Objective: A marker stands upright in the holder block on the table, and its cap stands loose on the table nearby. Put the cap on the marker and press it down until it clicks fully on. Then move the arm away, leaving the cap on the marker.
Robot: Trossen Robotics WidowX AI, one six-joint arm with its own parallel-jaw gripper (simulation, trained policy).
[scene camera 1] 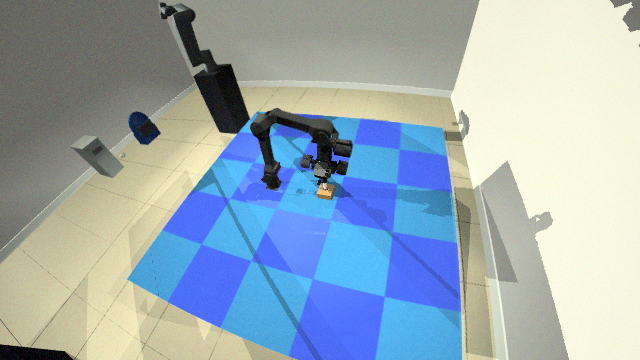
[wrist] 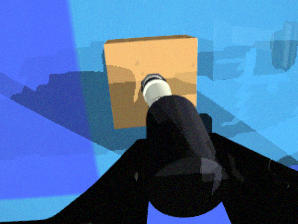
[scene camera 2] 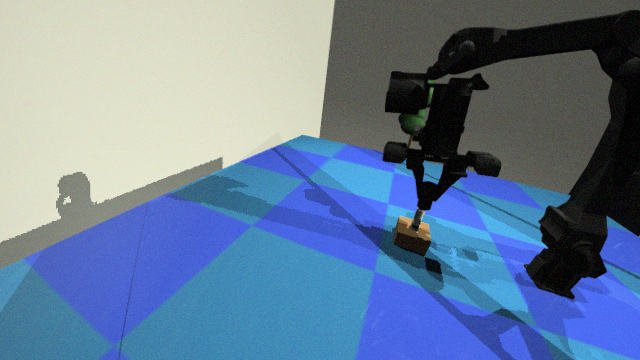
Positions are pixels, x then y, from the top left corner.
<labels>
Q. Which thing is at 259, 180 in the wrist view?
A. My gripper.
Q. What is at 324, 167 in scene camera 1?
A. My gripper.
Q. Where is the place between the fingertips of my gripper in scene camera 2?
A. At 426, 199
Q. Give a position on a black cap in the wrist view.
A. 183, 171
</labels>
